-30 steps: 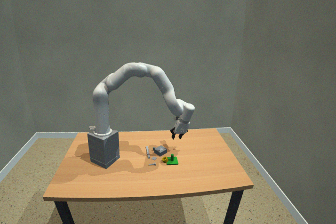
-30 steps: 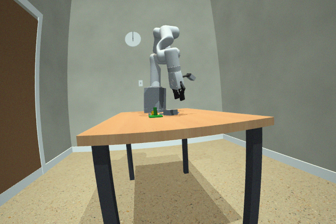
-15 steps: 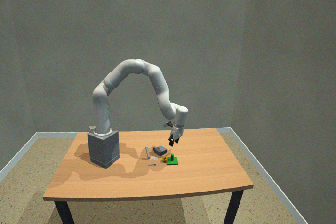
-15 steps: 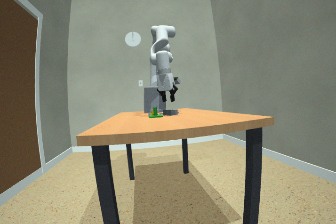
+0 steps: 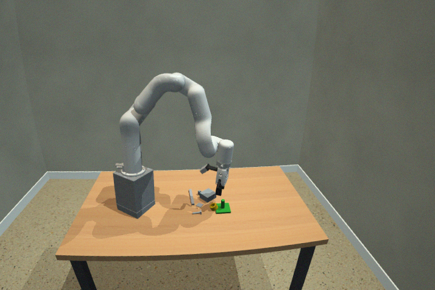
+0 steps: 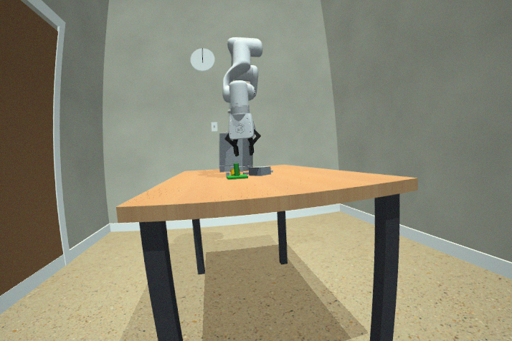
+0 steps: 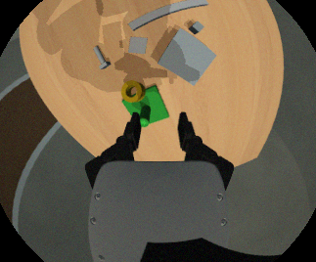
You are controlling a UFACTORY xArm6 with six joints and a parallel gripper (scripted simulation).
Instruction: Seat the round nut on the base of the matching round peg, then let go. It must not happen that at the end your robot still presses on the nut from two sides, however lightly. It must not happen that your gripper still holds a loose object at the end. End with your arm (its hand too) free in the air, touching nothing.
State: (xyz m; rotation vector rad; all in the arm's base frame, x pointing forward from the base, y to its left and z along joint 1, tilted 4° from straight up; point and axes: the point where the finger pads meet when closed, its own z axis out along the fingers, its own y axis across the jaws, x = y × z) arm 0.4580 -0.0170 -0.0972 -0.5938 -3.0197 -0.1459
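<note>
The small square piece is 110 mm behind my hand, 10 mm to the left of it and 110 mm below it. Round my hand: bolt-like piece: 120 mm behind, 60 mm to the right, 100 mm below; then grey block: 60 mm behind, 70 mm to the left, 90 mm below; then long bar: 150 mm behind, 80 mm to the left, 100 mm below.
</note>
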